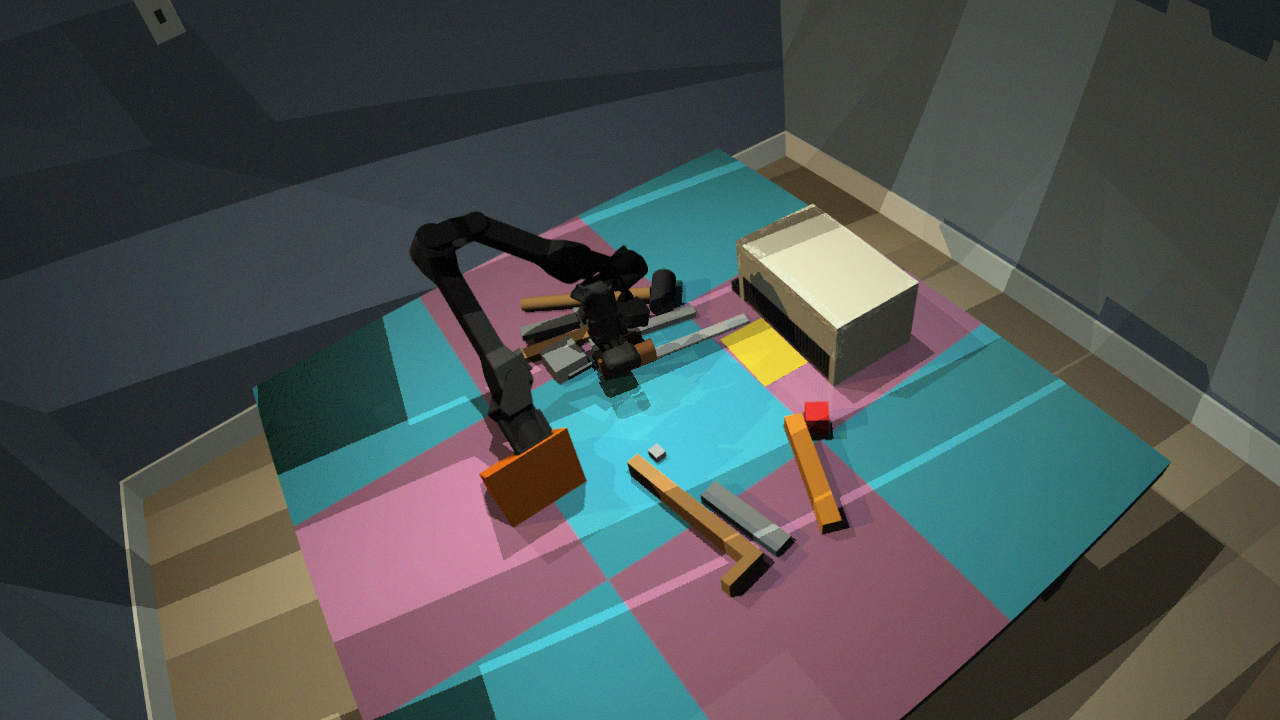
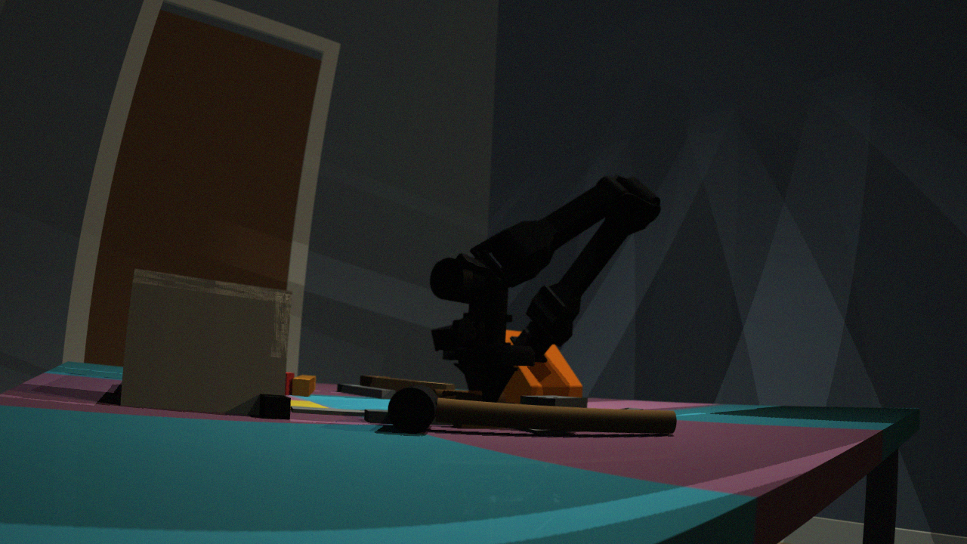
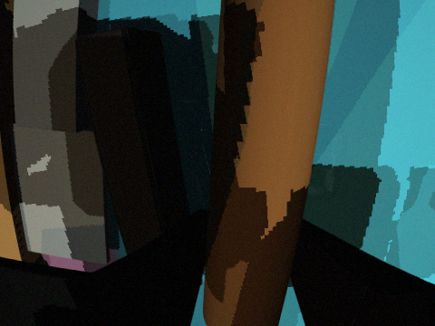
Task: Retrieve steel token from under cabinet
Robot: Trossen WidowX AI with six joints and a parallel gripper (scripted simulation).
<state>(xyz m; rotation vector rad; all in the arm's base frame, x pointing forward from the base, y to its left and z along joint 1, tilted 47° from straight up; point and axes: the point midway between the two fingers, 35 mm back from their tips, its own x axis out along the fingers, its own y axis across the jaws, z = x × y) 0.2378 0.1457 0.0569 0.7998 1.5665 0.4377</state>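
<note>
Right now my gripper tip is 8 cm to the right of the grey block, 7 cm past it and 1 cm below it. Round my gripper tip: screwdriver 4 cm to the left, 1 cm behind; long wooden stick 13 cm to the left, 3 cm behind; small grey cube 22 cm to the right, 6 cm behind.
</note>
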